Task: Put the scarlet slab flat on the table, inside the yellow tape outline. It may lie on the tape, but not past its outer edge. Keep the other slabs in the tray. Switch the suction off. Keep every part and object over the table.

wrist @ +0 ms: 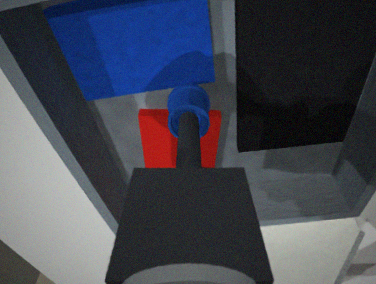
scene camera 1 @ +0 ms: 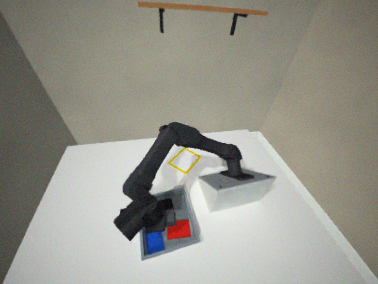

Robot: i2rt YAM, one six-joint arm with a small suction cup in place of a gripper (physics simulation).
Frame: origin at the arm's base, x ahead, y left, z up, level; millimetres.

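Seen in the pictures: hand, its tool point: (wrist: 188, 103); arm's base, origin of its link: (scene camera 1: 235, 175).
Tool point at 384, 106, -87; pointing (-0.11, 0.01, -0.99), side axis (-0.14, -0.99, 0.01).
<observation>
Pixels of each thing's top centre, then the offset from my tool point to it, as dx, dy, dz. "spot": a spot on its surface instead. Level surfaces: height alone.
- scarlet slab, centre of its top: (wrist: 179, 158) (scene camera 1: 178, 228) -67, +18, -15
- blue slab, centre of its top: (wrist: 135, 48) (scene camera 1: 154, 239) +38, +29, -13
- black slab, centre of its top: (wrist: 304, 78) (scene camera 1: 158, 210) +1, -84, -14
- yellow tape outline, a spot on its surface: (scene camera 1: 177, 167) spot: -145, -307, -24
- white table, height of its surface: dz -27
The scarlet slab (scene camera 1: 179, 229) (wrist: 157, 140) lies flat in the grey tray (scene camera 1: 194, 223) (wrist: 310, 220). My suction gripper (wrist: 188, 107) is off and holds nothing. In the wrist view its blue cup overlaps the far edge of the scarlet slab; whether they touch, I cannot tell. In scene camera 1 the cup is hidden behind the wrist of the arm, over the tray. A blue slab (scene camera 1: 155, 242) (wrist: 150, 45) and a black slab (scene camera 1: 165, 204) (wrist: 295, 75) also lie in the tray. The yellow tape outline (scene camera 1: 177, 167) is on the table beyond the tray.
The arm's base stands on a grey and white block (scene camera 1: 240, 194) to the right of the tray. The white table (scene camera 1: 85, 200) extends around the tray. An orange-brown shelf (scene camera 1: 200, 9) is on the back wall. The tray's walls rise around the slabs.
</observation>
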